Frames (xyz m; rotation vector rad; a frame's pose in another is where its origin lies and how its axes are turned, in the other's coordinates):
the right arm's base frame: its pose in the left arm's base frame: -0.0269 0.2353 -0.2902 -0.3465 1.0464 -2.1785
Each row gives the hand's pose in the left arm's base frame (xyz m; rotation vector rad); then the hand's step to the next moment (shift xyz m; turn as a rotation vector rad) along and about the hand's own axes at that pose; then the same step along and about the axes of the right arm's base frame.
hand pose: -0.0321 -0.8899 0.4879 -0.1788 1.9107 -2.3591
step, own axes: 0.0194 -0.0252 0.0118 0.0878 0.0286 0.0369
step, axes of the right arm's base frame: 0.0175 -0.0253 0.0143 0.0974 0.0001 -0.0199
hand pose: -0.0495 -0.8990 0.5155 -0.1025 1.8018 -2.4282
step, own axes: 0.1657 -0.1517 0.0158 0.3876 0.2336 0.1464
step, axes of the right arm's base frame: 0.1121 -0.1953 0.0055 0.4434 0.0911 -0.1460
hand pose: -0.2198 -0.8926 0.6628 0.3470 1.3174 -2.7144
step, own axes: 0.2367 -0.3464 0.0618 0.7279 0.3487 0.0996
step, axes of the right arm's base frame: 0.0959 -0.4019 -0.0955 0.6950 0.1187 -0.4052
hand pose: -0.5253 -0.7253 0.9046 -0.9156 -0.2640 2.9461
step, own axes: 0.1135 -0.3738 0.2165 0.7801 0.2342 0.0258
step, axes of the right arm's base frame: -0.0860 -0.3912 -0.1977 0.6125 0.1139 -0.5253
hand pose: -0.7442 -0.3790 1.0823 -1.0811 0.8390 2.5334
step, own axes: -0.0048 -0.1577 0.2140 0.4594 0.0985 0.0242
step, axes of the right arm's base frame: -0.1406 -0.1801 -0.1360 0.3271 0.0650 -0.3319
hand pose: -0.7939 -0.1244 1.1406 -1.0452 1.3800 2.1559
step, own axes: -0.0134 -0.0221 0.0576 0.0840 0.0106 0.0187
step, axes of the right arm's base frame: -0.0437 -0.0351 -0.0291 0.0494 0.0053 -0.0710
